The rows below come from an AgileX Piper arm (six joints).
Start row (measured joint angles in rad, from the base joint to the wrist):
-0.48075 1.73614 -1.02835 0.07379 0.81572 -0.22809
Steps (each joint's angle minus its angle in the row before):
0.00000 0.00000 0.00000 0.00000 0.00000 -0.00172
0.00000 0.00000 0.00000 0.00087 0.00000 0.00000
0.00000 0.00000 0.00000 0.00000 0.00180 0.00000
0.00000 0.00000 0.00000 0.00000 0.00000 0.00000
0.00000 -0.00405 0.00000 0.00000 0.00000 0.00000
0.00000 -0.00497 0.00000 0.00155 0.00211 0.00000
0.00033 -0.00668 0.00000 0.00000 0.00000 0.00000
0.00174 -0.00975 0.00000 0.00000 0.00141 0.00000
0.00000 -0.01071 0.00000 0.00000 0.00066 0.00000
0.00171 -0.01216 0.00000 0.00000 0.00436 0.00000
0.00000 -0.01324 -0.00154 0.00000 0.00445 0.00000
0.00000 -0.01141 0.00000 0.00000 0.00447 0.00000
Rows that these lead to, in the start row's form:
-0.48075 1.73614 -1.02835 0.07379 0.81572 -0.22981
-0.48075 1.73614 -1.02835 0.07466 0.81572 -0.22981
-0.48075 1.73614 -1.02835 0.07466 0.81752 -0.22981
-0.48075 1.73614 -1.02835 0.07466 0.81752 -0.22981
-0.48075 1.73209 -1.02835 0.07466 0.81752 -0.22981
-0.48075 1.72712 -1.02835 0.07621 0.81963 -0.22981
-0.48042 1.72044 -1.02835 0.07621 0.81963 -0.22981
-0.47868 1.71069 -1.02835 0.07621 0.82104 -0.22981
-0.47868 1.69998 -1.02835 0.07621 0.82170 -0.22981
-0.47697 1.68782 -1.02835 0.07621 0.82606 -0.22981
-0.47697 1.67458 -1.02989 0.07621 0.83051 -0.22981
-0.47697 1.66317 -1.02989 0.07621 0.83498 -0.22981

